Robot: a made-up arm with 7 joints.
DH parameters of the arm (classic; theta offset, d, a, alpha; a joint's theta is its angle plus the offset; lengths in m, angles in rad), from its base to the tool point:
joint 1: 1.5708 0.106 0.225 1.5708
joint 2: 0 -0.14 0.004 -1.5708
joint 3: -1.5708 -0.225 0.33 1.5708
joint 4: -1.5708 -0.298 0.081 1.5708
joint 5: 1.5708 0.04 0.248 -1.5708
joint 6: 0 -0.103 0.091 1.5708
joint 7: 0 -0.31 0.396 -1.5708
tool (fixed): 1.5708 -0.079 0 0
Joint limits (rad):
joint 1: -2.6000..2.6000
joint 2: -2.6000..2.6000
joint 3: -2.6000..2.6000
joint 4: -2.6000..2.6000
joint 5: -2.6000..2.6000
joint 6: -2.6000..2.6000
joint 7: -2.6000..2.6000
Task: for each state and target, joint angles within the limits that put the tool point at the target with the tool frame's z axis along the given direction. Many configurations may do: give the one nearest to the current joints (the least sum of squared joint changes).
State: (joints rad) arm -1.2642 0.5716 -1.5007 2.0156 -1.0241 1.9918 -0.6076
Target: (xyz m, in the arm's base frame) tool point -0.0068 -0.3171 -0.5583 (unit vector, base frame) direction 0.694 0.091 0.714
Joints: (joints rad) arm -1.3127 1.0031 -2.0622 2.2203 -0.8126 2.3050 -0.5455
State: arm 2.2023 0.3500 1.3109 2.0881 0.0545 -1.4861 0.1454
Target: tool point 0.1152 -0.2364 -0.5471 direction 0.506 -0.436 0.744
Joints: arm 2.3482 -0.0645 1.1579 1.5968 0.9317 -1.4844 0.8495
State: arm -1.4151 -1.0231 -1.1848 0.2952 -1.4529 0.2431 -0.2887
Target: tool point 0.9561 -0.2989 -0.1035 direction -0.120 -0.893 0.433
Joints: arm -0.5340 -0.8901 -0.6716 0.6632 -1.9997 0.6556 -0.7347
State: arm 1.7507 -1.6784 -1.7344 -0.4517 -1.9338 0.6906 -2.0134
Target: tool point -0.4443 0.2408 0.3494 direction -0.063 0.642 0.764
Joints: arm 2.1204 -1.4704 -1.5096 -0.4833 -2.1962 1.3937 -2.1517
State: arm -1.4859 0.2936 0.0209 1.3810 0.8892 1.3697 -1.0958
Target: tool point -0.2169 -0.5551 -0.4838 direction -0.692 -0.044 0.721
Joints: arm -2.1311 0.3383 -0.5035 0.9269 0.5510 1.4541 -1.4963
